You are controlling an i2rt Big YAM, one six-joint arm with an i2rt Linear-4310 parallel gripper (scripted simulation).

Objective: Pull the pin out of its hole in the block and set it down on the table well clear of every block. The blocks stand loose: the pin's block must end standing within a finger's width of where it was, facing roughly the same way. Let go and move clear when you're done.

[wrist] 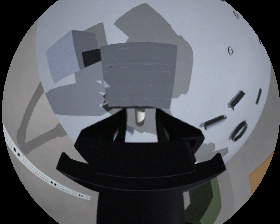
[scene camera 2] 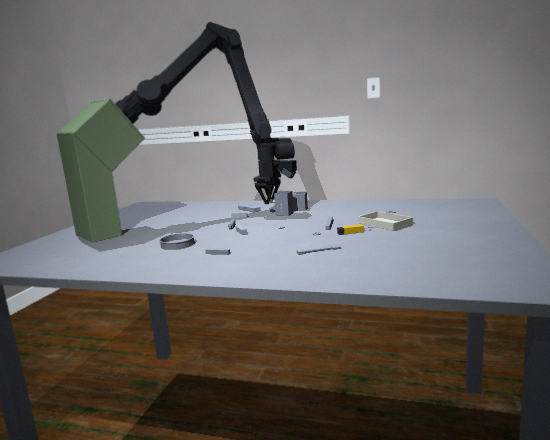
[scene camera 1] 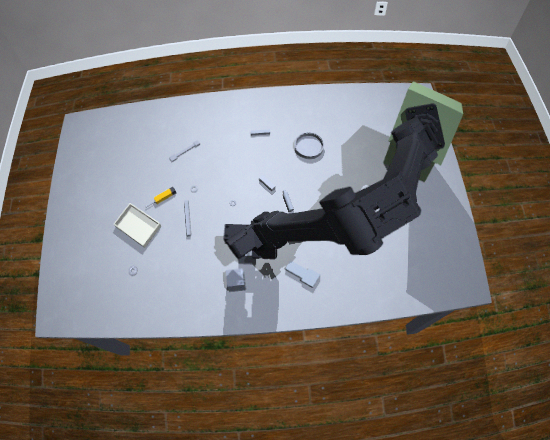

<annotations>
A white tray shows in scene camera 2 and in scene camera 1; in the wrist view it is out of frame. The same spot on the white tray: [scene camera 2: 389,221] is [scene camera 1: 134,231].
</annotations>
